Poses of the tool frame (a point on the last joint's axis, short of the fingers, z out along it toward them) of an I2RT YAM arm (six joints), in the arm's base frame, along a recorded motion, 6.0 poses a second.
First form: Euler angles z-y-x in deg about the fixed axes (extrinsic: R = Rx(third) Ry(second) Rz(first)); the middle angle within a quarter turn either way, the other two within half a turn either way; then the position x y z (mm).
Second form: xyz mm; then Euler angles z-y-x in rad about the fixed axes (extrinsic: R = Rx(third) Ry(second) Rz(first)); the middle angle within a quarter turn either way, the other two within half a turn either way. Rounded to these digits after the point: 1 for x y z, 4 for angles.
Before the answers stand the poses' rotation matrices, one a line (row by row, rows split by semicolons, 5 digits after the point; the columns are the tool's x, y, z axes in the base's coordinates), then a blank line. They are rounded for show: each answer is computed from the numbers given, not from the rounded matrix.
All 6 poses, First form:
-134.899 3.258 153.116 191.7 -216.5 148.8
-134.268 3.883 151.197 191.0 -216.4 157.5
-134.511 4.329 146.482 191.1 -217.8 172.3
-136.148 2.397 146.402 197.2 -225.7 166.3
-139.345 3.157 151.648 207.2 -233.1 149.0
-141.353 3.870 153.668 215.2 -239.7 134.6
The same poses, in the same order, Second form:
-0.70472 0.70721 0.05683; 0.61366 0.64778 -0.45145; -0.35609 -0.28327 -0.89048
-0.69641 0.71444 0.06772; 0.60472 0.63502 -0.48069; -0.38643 -0.29381 -0.87427
-0.69905 0.71108 0.07548; 0.56531 0.61419 -0.55062; -0.43790 -0.34224 -0.83133
-0.72050 0.69219 0.04182; 0.56037 0.61669 -0.55288; -0.40849 -0.37491 -0.83221
-0.75749 0.65051 0.05507; 0.55351 0.68468 -0.47417; -0.34616 -0.32870 -0.87871
-0.77923 0.62310 0.06749; 0.53634 0.71867 -0.44256; -0.32426 -0.30866 -0.89420

191.7 -216.5 148.8 -2.3544 0.0569 2.6724
191.0 -216.4 157.5 -2.3434 0.0678 2.6389
191.1 -217.8 172.3 -2.3477 0.0756 2.5566
197.2 -225.7 166.3 -2.3762 0.0418 2.5552
207.2 -233.1 149.0 -2.4320 0.0551 2.6468
215.2 -239.7 134.6 -2.4671 0.0675 2.6820

